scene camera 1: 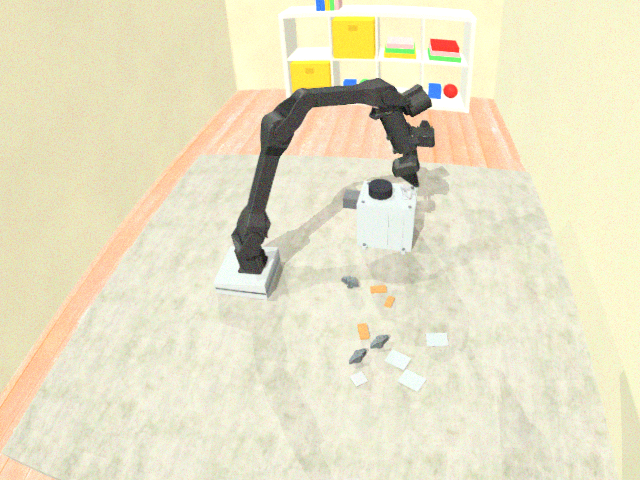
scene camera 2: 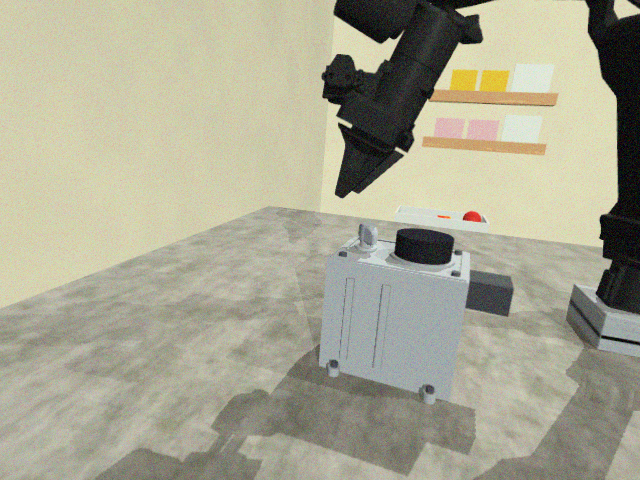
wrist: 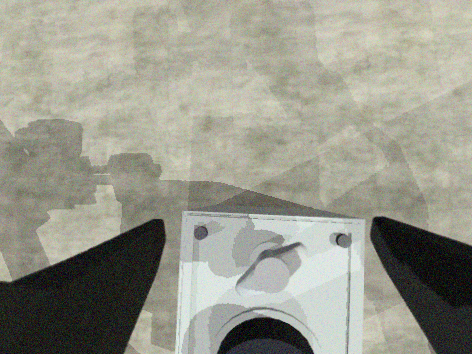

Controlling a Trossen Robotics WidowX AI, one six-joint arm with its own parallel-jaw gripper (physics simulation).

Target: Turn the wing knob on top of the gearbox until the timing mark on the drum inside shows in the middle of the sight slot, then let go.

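Frame: origin at the arm's base, x ahead, y left, z up, level; metres.
Seen in the pictures: gripper, between the fingertips: [scene camera 1: 417, 176] [scene camera 2: 347, 194] [wrist: 267, 228]; arm's base, origin of its link: [scene camera 1: 253, 264] [scene camera 2: 626, 305].
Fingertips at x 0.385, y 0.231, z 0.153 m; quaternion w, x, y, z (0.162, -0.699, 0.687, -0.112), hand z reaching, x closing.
Note:
Offsets run from my fingertips to a thing's top centre. "spot": to the spot under its first point. Level surfaces: height alone.
The white gearbox {0.096 m back, 0.002 m right, 0.029 m down} [scene camera 1: 386, 224] [scene camera 2: 398, 320] [wrist: 327, 305] stands upright on the mat. The pale wing knob {0.029 m back, 0.004 m right, 0.029 m down} [scene camera 2: 368, 236] [wrist: 272, 272] is on its top, beside a black round cap {spot: 0.094 m back, 0.021 m right, 0.036 m down} [scene camera 1: 380, 189] [scene camera 2: 424, 246] [wrist: 265, 340]. In the wrist view the wing runs diagonally from lower left to upper right. My gripper [scene camera 2: 348, 193] [wrist: 267, 228] is open and empty, tilted, above the gearbox and apart from the knob. In the wrist view its fingers appear on either side of the gearbox top. I cannot make out the sight slot or the timing mark in any view.
A dark grey block {spot: 0.171 m back, 0.019 m right, 0.075 m down} [scene camera 1: 351, 198] [scene camera 2: 490, 293] is at the gearbox's side. Orange pieces {0.070 m back, 0.218 m right, 0.195 m down} [scene camera 1: 378, 289], dark grey pieces {0.043 m back, 0.387 m right, 0.173 m down} [scene camera 1: 379, 341] and white tiles {0.039 m ahead, 0.470 m right, 0.198 m down} [scene camera 1: 412, 380] lie on the mat {0.201 m down} [scene camera 1: 180, 372]. The arm's base [scene camera 1: 242, 281] stands left of the gearbox in scene camera 1.

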